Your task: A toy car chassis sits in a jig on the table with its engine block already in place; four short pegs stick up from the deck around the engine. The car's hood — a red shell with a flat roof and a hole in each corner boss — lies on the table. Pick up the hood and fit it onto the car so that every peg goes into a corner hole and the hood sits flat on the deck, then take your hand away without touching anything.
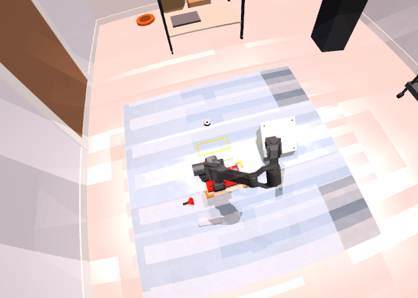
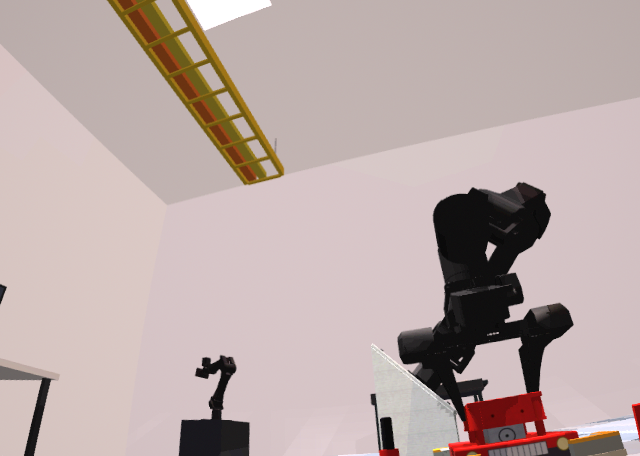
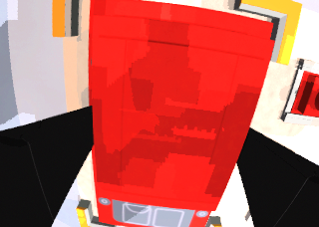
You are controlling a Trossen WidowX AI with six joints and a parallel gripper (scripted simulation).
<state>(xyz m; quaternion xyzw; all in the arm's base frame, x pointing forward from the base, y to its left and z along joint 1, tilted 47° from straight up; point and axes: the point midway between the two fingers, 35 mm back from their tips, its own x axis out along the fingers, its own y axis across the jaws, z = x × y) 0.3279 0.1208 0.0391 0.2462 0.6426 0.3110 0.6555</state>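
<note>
The red hood lies 1 cm above my gripper tip. Also, from my gripper tip: grey engine block 2 cm below; then jig 4 cm below, 4 cm behind, 2 cm to the right.
</note>
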